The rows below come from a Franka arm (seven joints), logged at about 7 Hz.
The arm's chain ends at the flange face. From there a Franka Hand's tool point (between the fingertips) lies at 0.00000 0.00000 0.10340 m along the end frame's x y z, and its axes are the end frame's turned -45 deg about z.
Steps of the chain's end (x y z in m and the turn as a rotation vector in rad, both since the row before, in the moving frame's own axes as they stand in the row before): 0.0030 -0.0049 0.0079 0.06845 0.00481 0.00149; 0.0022 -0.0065 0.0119 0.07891 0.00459 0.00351; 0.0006 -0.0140 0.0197 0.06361 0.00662 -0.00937
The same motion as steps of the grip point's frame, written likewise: 0.0109 -0.0060 0.0077 0.04500 0.05180 0.00149; 0.0123 -0.0085 0.0116 0.05255 0.05904 0.00351; 0.0154 -0.0137 0.0195 0.04030 0.04966 -0.00937
